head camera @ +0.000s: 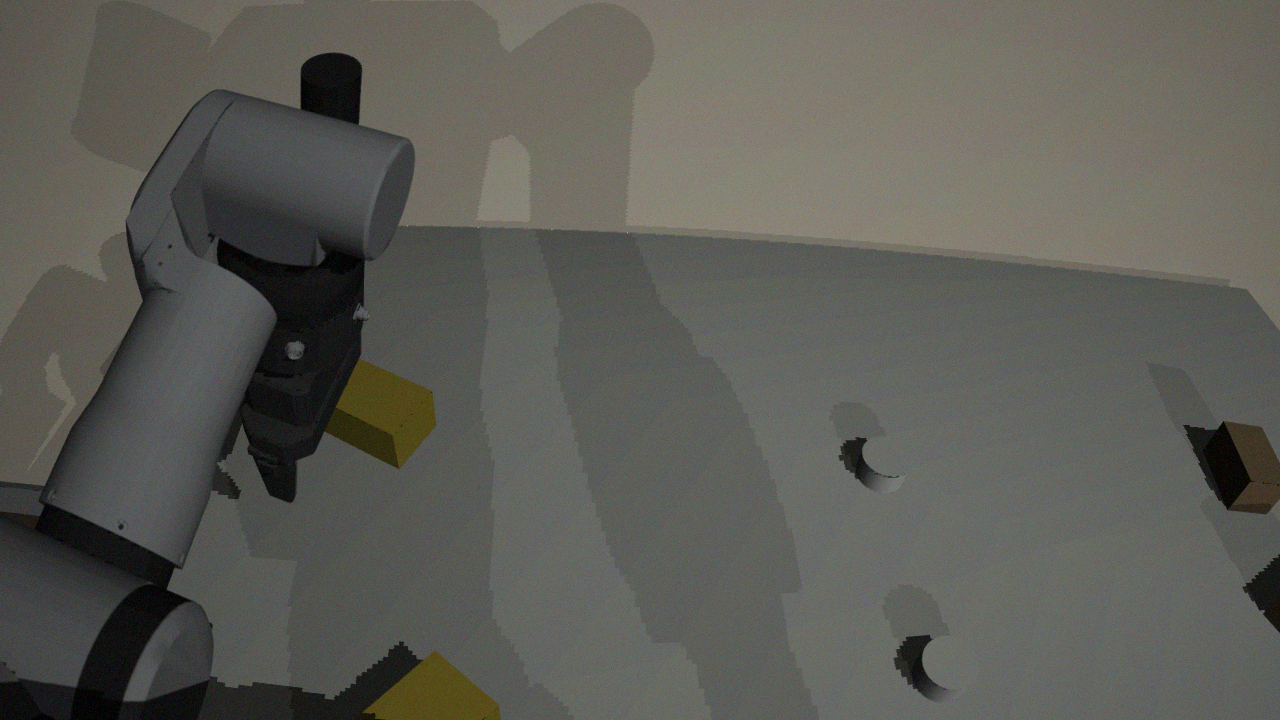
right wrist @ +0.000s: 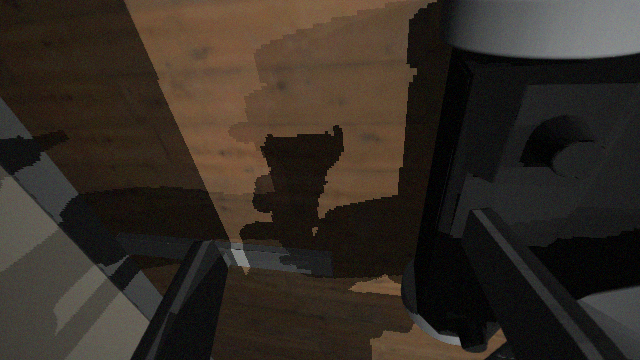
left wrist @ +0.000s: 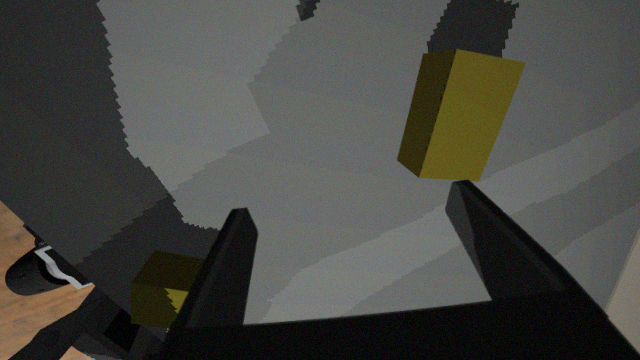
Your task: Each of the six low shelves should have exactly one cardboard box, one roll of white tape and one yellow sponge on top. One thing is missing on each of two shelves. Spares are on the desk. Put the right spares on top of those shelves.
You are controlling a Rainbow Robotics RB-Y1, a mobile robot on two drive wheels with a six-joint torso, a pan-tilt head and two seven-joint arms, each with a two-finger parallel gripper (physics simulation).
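The grey desk bears the spares. A yellow sponge lies partly behind my left gripper in the head view; another sponge is cut off at the bottom edge. In the left wrist view one sponge lies beyond the right-hand fingertip, and another sponge is partly hidden by the left-hand finger. My left gripper is open and empty, above the desk. Two white tape rolls and a cardboard box stand farther right. My right gripper is open and empty, above the floor. The low shelves do not show.
A wall rises behind the desk. The wooden floor shows below my right gripper, with the robot's dark base at the right and a grey bar below. A dark patch is cut off at the head view's right edge.
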